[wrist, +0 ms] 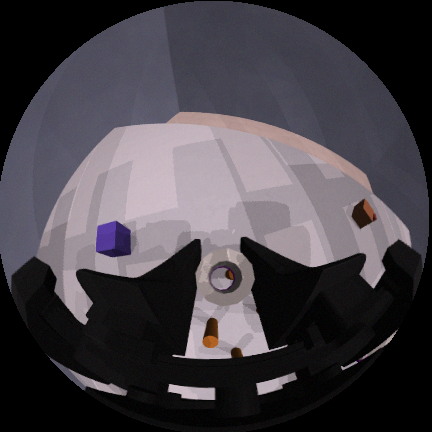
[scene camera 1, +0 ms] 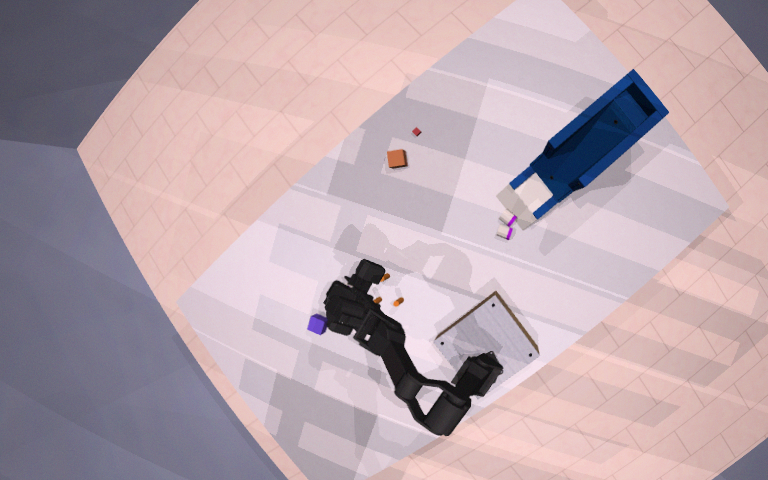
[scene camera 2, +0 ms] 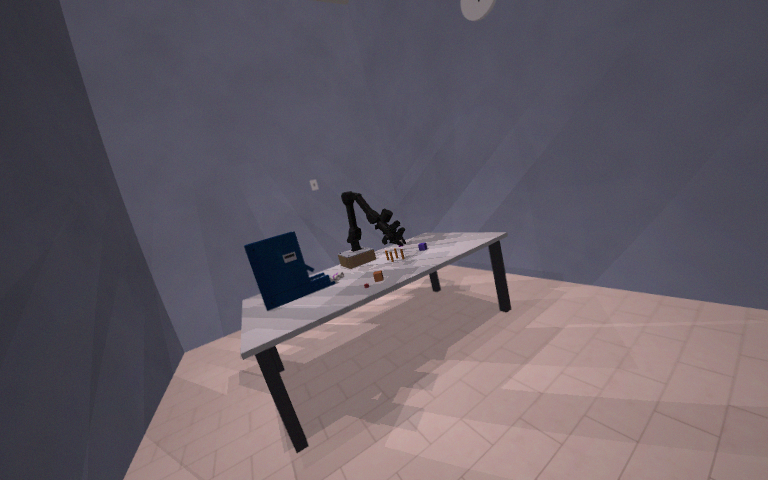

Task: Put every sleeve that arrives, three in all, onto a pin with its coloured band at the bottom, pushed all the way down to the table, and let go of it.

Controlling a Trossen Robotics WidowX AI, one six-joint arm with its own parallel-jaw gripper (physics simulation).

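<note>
My gripper [scene camera 2: 399, 240] [wrist: 220, 243] is shut on a pale grey sleeve [wrist: 224, 299], held upright above the table near the pins. A purple rim shows at the sleeve's lower end through its bore. An orange pin [wrist: 230, 275] shows through the bore, off to the right. Another orange pin [wrist: 211, 332] [scene camera 1: 398, 301] and a further one [wrist: 236, 352] stand nearer the wrist. Several pins show bare in scene camera 2. Two pale sleeves [scene camera 1: 503, 230] [scene camera 1: 505, 219] with magenta bands lie on their sides by the chute's mouth. The fingertips are hidden in scene camera 1.
A purple cube [scene camera 1: 317, 324] [scene camera 2: 422, 246] [wrist: 114, 239] is beside the arm. An orange cube [scene camera 1: 396, 158] [scene camera 2: 378, 276] [wrist: 363, 213] and a small red cube [scene camera 1: 416, 131] [scene camera 2: 366, 285] lie farther off. A blue chute [scene camera 1: 591, 108] [scene camera 2: 271, 271] and the arm's base block [scene camera 1: 504, 322] [scene camera 2: 356, 259] stand on the table.
</note>
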